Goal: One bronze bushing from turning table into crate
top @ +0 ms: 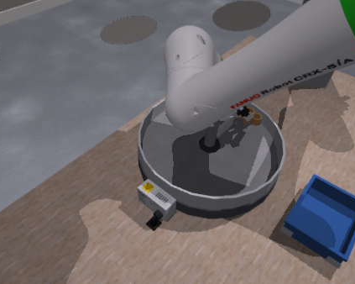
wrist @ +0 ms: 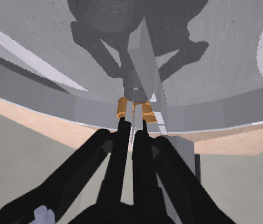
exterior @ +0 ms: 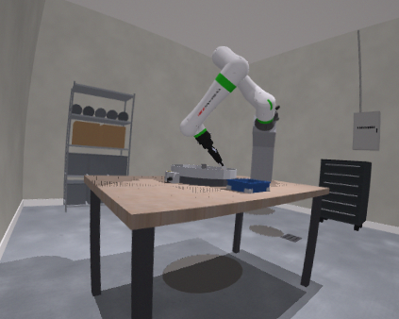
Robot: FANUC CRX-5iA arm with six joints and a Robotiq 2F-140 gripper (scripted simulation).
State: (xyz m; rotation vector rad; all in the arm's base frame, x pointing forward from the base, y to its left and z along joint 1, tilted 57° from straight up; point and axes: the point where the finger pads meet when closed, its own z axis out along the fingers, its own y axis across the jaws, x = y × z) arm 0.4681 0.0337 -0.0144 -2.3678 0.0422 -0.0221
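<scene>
The blue crate lies 1 cm behind my hand, 35 cm to the left of it and 8 cm below it. The rest, counted from my hand: turning table 14 cm ahead, 2 cm to the left, 5 cm below.
</scene>
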